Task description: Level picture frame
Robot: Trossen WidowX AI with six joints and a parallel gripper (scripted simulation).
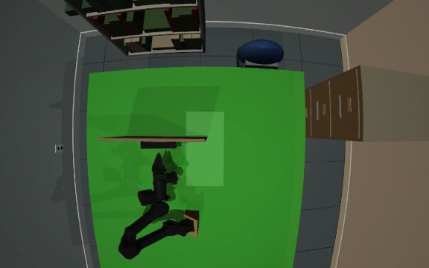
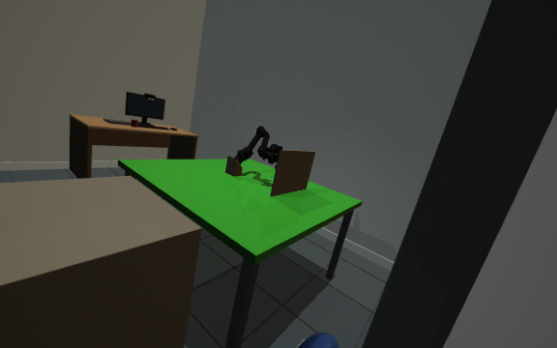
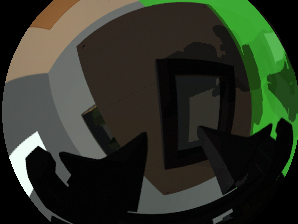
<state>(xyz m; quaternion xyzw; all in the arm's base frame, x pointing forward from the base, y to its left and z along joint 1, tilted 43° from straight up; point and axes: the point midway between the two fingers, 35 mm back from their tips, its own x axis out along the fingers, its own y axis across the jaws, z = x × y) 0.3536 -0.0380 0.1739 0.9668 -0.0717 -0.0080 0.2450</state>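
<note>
Right now my gripper tip is 50 mm short of the picture frame, 10 mm to the right of it and 50 mm above it. Round my gripper tip: brown wall board (60 mm ahead, 20 mm to the left, 60 mm below).
</note>
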